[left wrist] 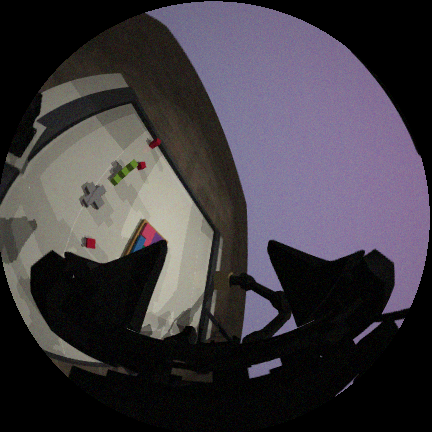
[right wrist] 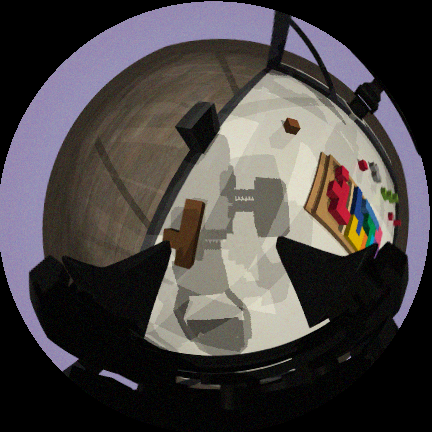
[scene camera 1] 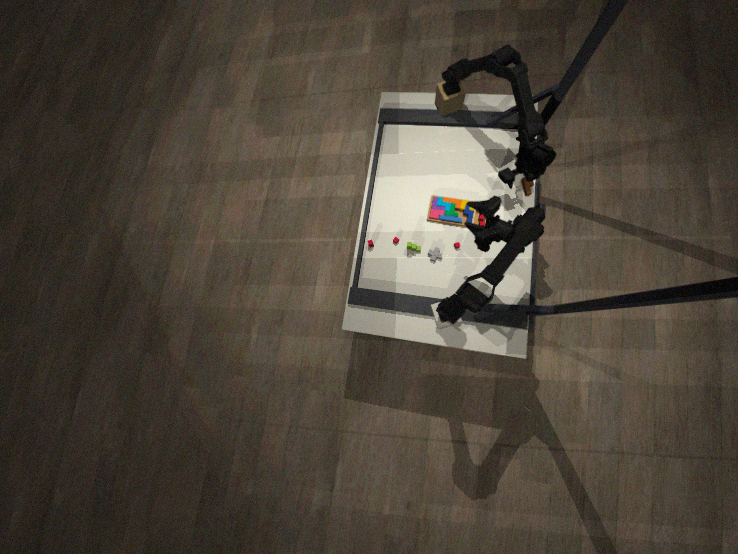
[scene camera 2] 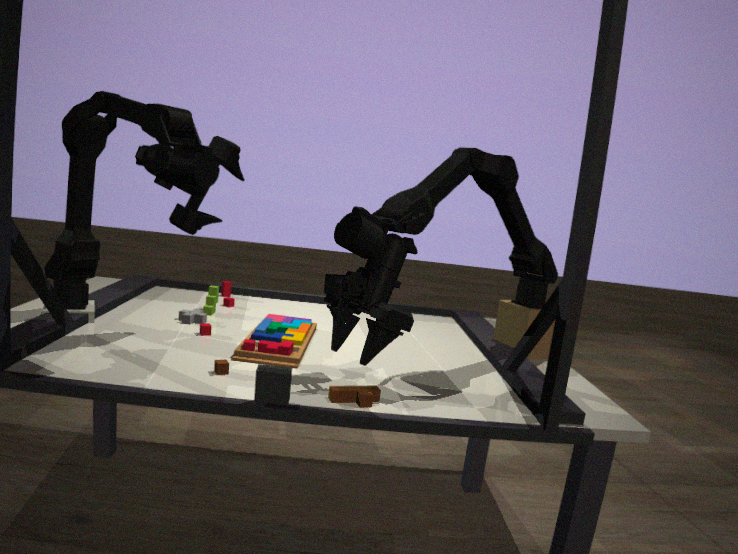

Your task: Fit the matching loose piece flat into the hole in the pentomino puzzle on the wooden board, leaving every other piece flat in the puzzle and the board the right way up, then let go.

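Pixels of known places: left gripper, between the fingertips: (left wrist: 218, 245) (scene camera 1: 465, 213) (scene camera 2: 231, 200); right gripper, between the fingertips: (right wrist: 224, 244) (scene camera 1: 520, 183) (scene camera 2: 347, 357); left arm's base, origin of its link: (scene camera 1: 446, 312) (scene camera 2: 69, 305); right arm's base, origin of its link: (left wrist: 230, 280) (scene camera 1: 451, 88) (scene camera 2: 530, 305).
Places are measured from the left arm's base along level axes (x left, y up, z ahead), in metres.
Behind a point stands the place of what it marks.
Observation:
The wooden board (scene camera 1: 444, 223) {x -0.123, y -0.021, z 0.378 m} (scene camera 2: 265, 359) {x -0.319, y -0.018, z 0.338 m} (right wrist: 316, 187) {x -0.334, y -0.018, z 0.352 m} lies on the table, coloured pieces upward. A red piece (scene camera 2: 275, 347) {x -0.311, y 0.001, z 0.358 m} (right wrist: 339, 197) {x -0.299, y 0.001, z 0.366 m} lies at its near end in scene camera 2, beside a small red block (scene camera 2: 248, 344) {x -0.278, y -0.002, z 0.316 m} (right wrist: 342, 173) {x -0.280, y 0.001, z 0.324 m}; I cannot tell whether they sit flat, nor the hole's shape. A brown bar with a side nub (scene camera 1: 527, 186) {x -0.510, y -0.003, z 0.420 m} (scene camera 2: 354, 394) {x -0.520, y -0.010, z 0.420 m} (right wrist: 188, 233) {x -0.509, y -0.004, z 0.424 m} lies loose near the table edge. My right gripper (scene camera 2: 348, 356) {x -0.469, y 0.032, z 0.427 m} (right wrist: 224, 244) {x -0.469, y 0.032, z 0.427 m} is open and empty above the table, between board and brown bar. My left gripper (scene camera 2: 231, 199) {x -0.134, y 0.253, z 0.299 m} (left wrist: 218, 245) {x -0.134, y 0.253, z 0.299 m} is open and empty, high above the board.
A grey cross (scene camera 1: 434, 255) {x -0.032, y -0.004, z 0.247 m} (scene camera 2: 192, 316) {x -0.058, y -0.007, z 0.250 m} (left wrist: 92, 195) {x -0.041, y -0.004, z 0.249 m}, a green piece (scene camera 1: 413, 247) {x 0.045, y 0.015, z 0.304 m} (scene camera 2: 211, 299) {x 0.031, y 0.010, z 0.308 m} (left wrist: 123, 172) {x 0.034, y 0.015, z 0.306 m} and several red pieces lie on the table. A brown cube (scene camera 2: 221, 366) {x -0.373, y -0.009, z 0.245 m} (right wrist: 292, 126) {x -0.367, y -0.006, z 0.257 m} lies near the board. A dark block (scene camera 2: 273, 384) {x -0.516, y 0.013, z 0.288 m} (right wrist: 199, 125) {x -0.500, y 0.025, z 0.307 m} stands at the table edge.

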